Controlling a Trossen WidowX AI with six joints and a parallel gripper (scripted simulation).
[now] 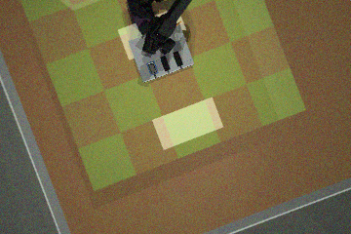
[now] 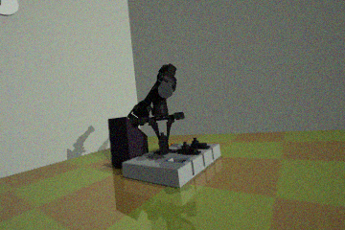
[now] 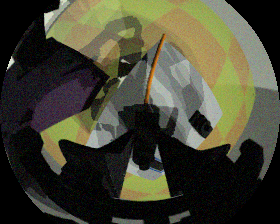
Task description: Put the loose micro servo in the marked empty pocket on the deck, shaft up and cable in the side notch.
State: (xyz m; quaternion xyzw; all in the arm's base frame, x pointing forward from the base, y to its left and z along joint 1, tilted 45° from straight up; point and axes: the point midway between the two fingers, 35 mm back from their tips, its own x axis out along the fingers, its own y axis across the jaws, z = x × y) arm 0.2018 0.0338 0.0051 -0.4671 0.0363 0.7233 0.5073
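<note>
Right now my gripper tip is 70 mm above the robot deck, 10 mm to the left of it and 10 mm short of it.
</note>
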